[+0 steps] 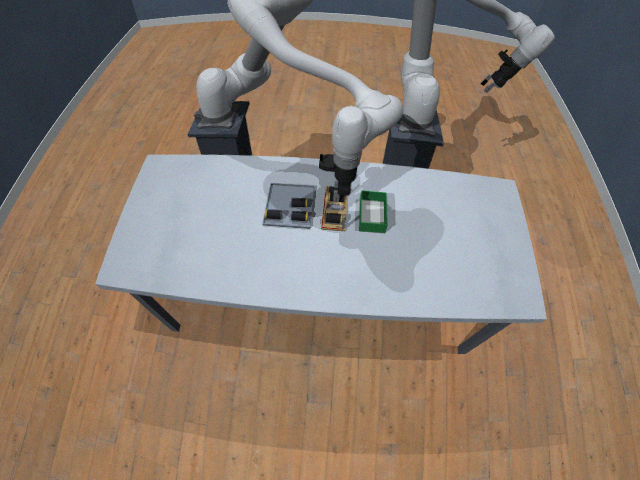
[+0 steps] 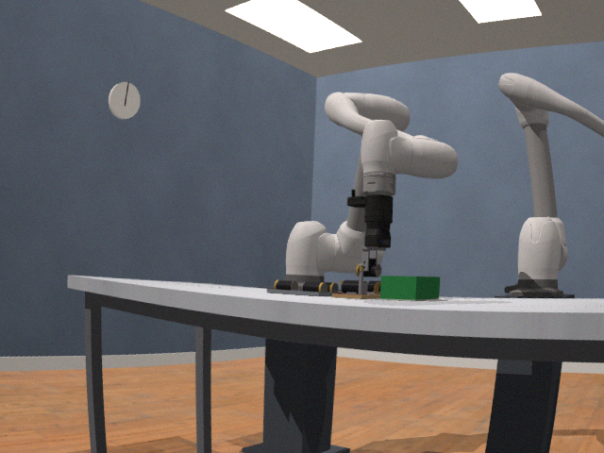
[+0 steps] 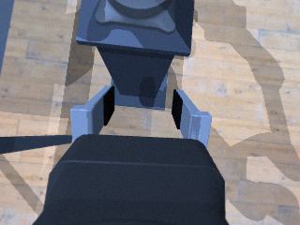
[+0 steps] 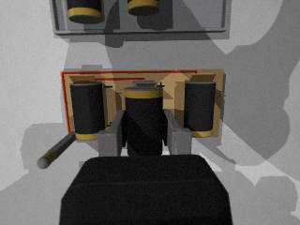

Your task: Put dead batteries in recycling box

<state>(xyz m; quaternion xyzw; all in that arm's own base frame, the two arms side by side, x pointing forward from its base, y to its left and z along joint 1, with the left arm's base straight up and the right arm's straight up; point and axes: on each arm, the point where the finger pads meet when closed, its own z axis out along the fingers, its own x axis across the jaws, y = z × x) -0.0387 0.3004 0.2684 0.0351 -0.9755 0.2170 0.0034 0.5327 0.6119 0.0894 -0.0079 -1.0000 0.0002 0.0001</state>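
The grey tray is 18 cm to the right of my right hand, 8 cm below it and 1 cm behind it. From my right hand the other things lie so: green recycling box 14 cm to the left, 7 cm below, 3 cm ahead.
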